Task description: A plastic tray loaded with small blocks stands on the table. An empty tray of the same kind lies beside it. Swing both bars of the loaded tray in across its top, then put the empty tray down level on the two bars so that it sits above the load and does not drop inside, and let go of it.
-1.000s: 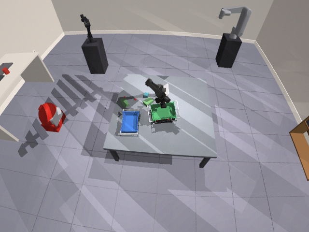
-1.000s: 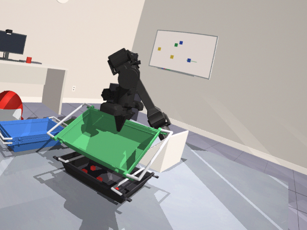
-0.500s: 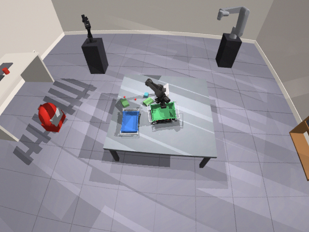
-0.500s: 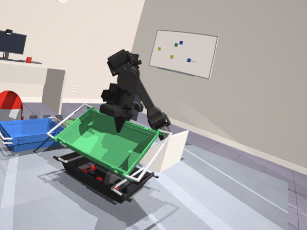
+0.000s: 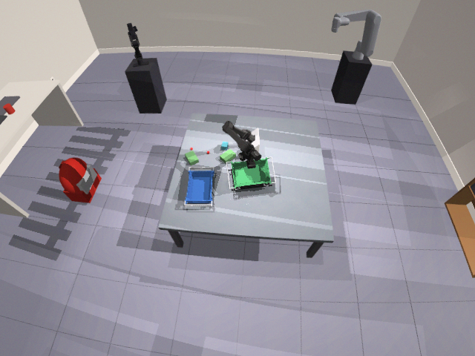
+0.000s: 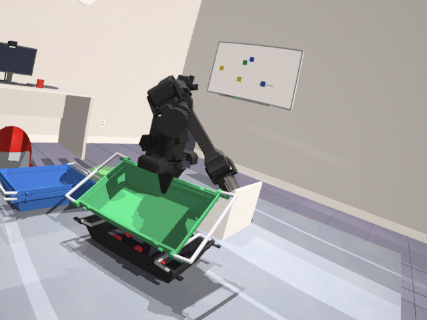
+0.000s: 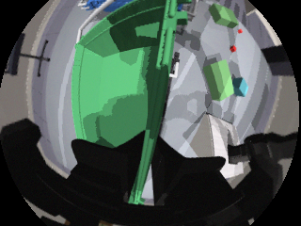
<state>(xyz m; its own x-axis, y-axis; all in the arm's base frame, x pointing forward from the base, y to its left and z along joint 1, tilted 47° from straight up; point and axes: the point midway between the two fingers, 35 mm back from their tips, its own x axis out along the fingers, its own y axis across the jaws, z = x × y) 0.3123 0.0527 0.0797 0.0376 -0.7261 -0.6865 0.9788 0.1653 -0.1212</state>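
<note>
Right now my gripper tip is 80 mm short of the green tray, 20 mm to the right of it and 10 mm above it. From my gripper tip the other things lie so: cyan block 310 mm behind, 220 mm to the right, 130 mm below.
</note>
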